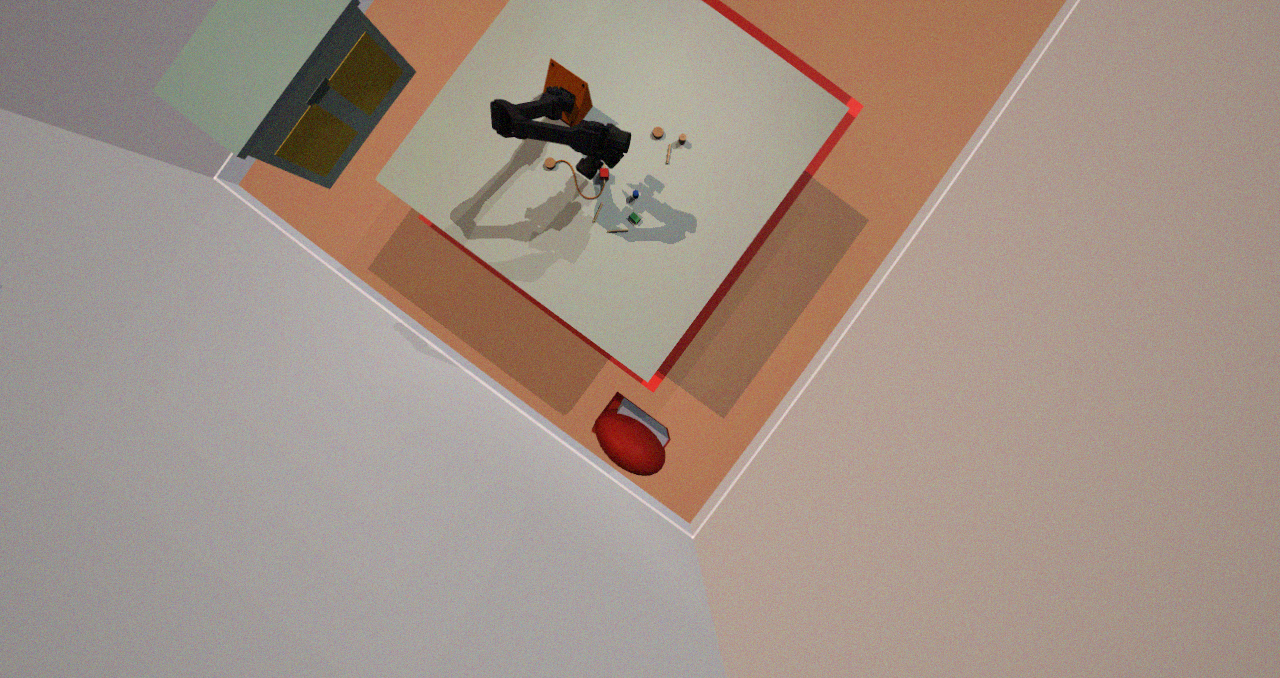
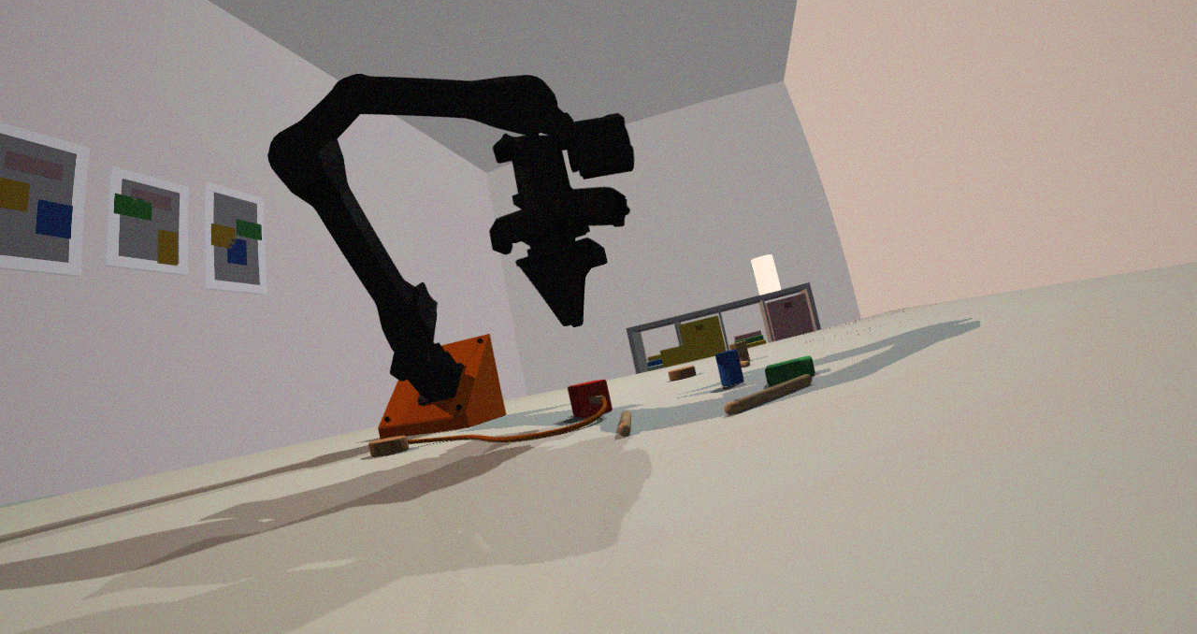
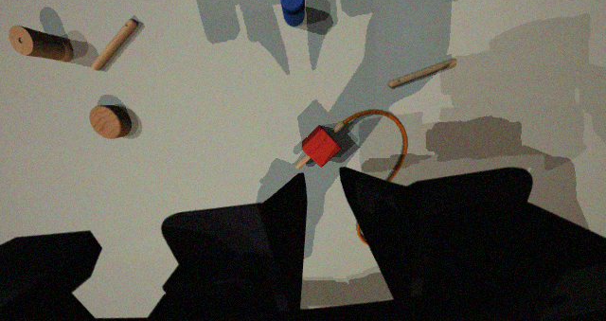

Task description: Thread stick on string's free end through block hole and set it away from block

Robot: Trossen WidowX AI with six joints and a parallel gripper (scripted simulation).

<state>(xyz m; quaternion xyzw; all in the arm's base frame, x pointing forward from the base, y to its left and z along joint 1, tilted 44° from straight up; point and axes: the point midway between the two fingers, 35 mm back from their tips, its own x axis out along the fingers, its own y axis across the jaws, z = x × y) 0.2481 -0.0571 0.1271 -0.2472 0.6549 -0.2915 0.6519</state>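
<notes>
My gripper tip is 7 cm above the red block and 1 cm to the left of it. From my gripper tip the other things lie so: green block 19 cm ahead, 8 cm to the right, 8 cm below; round wooden button 19 cm behind, 8 cm to the right, 8 cm below; blue cylinder 14 cm ahead, 7 cm below, 1 cm to the right.
</notes>
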